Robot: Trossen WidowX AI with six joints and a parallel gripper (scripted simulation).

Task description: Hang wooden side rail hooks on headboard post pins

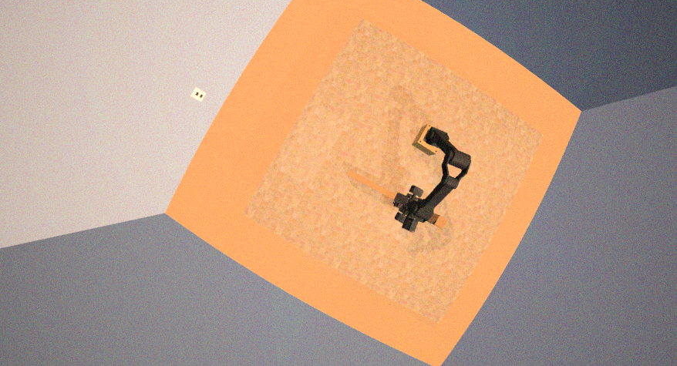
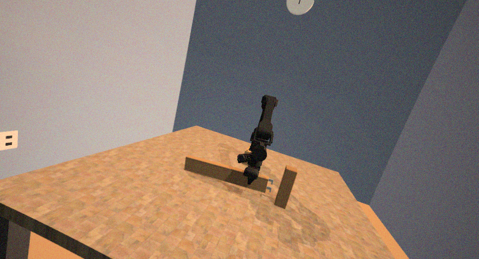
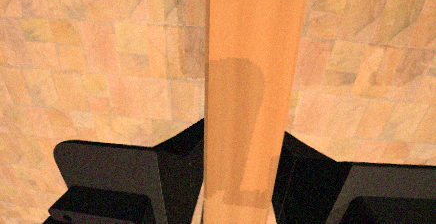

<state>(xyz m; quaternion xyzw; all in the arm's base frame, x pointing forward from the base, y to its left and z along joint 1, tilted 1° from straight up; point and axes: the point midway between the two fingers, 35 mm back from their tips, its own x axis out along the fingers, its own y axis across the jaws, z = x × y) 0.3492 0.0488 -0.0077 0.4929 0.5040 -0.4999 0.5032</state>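
Now: gripper tip 16 cm to the right of the headboard post and 4 cm below it.
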